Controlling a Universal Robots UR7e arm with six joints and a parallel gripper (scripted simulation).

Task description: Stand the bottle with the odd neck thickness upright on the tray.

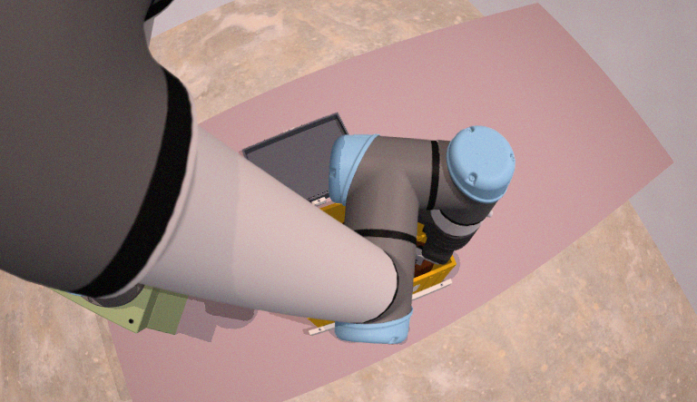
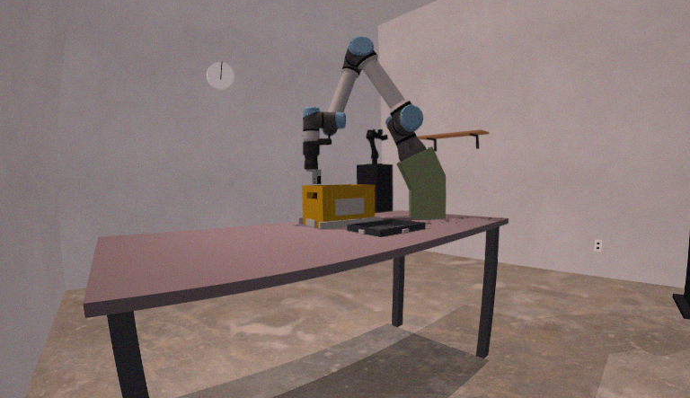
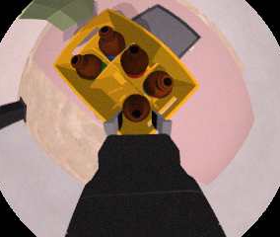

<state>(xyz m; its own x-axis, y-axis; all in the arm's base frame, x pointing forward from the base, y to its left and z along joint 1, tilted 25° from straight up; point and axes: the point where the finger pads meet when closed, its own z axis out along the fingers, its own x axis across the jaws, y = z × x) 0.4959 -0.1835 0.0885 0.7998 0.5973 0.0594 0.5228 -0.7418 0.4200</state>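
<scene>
Right now the glass bottle is 110 mm below my hand. Round my hand: dark tray (70 mm behind, 340 mm to the left, 190 mm below); crate (80 mm behind, 60 mm to the left, 120 mm below).
</scene>
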